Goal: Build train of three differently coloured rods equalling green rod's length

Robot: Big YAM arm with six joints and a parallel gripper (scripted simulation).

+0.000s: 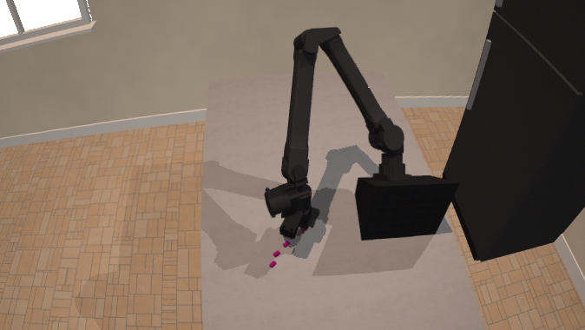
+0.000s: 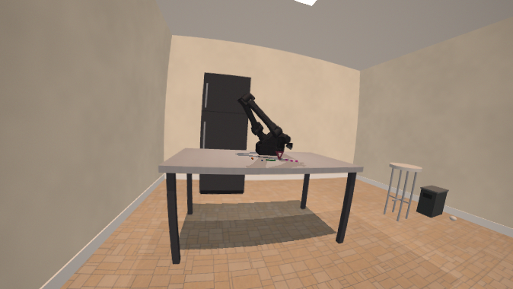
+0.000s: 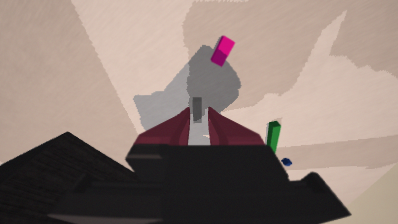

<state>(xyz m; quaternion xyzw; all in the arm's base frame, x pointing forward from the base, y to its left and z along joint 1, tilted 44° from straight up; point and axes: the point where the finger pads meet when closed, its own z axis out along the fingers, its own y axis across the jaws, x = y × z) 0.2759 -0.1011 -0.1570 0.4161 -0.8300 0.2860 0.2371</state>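
Right now the grey rod is right at my hand. Also, from my hand: blue rod 19 cm to the right, 7 cm ahead; then green rod 11 cm to the right, 6 cm ahead; then orange rod 24 cm to the right, 1 cm behind.
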